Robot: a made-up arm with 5 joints.
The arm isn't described. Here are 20 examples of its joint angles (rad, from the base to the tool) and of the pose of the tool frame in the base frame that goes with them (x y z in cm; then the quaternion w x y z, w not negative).
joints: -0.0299 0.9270 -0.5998 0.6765 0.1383
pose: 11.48 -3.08 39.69 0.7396 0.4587 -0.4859 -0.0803
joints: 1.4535 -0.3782 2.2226 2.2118 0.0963
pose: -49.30 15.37 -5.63 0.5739 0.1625 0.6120 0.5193
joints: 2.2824 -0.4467 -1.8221 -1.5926 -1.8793
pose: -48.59 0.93 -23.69 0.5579 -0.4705 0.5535 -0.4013
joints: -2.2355 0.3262 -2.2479 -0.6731 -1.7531
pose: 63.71 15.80 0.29 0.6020 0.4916 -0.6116 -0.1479
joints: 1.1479 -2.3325 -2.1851 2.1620 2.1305
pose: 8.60 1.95 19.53 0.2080 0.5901 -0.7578 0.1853
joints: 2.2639 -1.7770 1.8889 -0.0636 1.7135
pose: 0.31 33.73 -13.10 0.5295 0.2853 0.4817 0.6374
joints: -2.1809 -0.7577 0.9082 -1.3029 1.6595
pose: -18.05 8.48 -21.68 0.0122 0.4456 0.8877 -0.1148
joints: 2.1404 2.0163 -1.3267 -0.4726 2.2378
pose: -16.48 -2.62 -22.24 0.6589 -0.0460 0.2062 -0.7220
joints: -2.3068 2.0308 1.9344 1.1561 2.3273
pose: 31.13 28.68 18.67 0.2072 -0.5348 -0.7903 0.2156
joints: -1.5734 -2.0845 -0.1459 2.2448 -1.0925
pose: -2.15 22.01 26.49 0.1751 0.1978 -0.8188 0.5097
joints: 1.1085 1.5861 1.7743 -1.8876 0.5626
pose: -81.69 38.19 -13.79 0.3546 0.6822 0.5913 0.2434
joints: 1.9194 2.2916 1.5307 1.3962 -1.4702
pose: -33.01 31.49 -35.49 0.3893 0.5821 0.6070 0.3757
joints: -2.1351 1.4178 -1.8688 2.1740 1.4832
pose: 64.00 -3.38 16.52 0.1311 0.6101 -0.7814 -0.0097
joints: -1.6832 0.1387 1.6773 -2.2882 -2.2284
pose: 50.34 31.95 4.14 0.0972 -0.6994 -0.7077 0.0224
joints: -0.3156 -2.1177 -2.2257 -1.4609 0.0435
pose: 45.35 24.03 19.06 0.4312 0.7385 -0.5173 -0.0337
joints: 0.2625 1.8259 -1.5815 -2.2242 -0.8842
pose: -61.89 -0.70 15.34 0.6204 -0.3432 0.3471 -0.6139
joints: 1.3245 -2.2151 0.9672 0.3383 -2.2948
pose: 15.25 18.29 -10.06 0.6123 -0.5509 -0.1351 0.5507
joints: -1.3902 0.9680 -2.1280 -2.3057 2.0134
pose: 15.62 17.06 55.79 0.4429 -0.2504 0.2251 -0.8310
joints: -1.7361 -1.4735 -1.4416 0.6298 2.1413
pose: 5.50 0.28 1.40 0.6436 -0.1466 0.1604 -0.7339
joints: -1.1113 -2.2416 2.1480 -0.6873 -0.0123
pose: -22.39 52.23 15.52 0.2524 0.8385 0.4770 0.0753
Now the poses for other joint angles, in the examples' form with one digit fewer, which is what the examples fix.
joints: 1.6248 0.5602 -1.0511 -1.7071 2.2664
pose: -35.5 -11.6 -15.7 0.260 0.538 -0.802 -0.010
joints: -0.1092 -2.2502 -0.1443 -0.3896 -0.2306
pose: -12.9 -26.4 7.4 0.342 -0.179 0.886 0.255
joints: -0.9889 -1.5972 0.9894 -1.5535 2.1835
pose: -13.6 14.8 -5.6 0.088 0.509 0.845 -0.138
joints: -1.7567 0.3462 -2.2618 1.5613 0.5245
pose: 34.1 -8.2 -2.9 0.670 -0.015 -0.456 -0.586
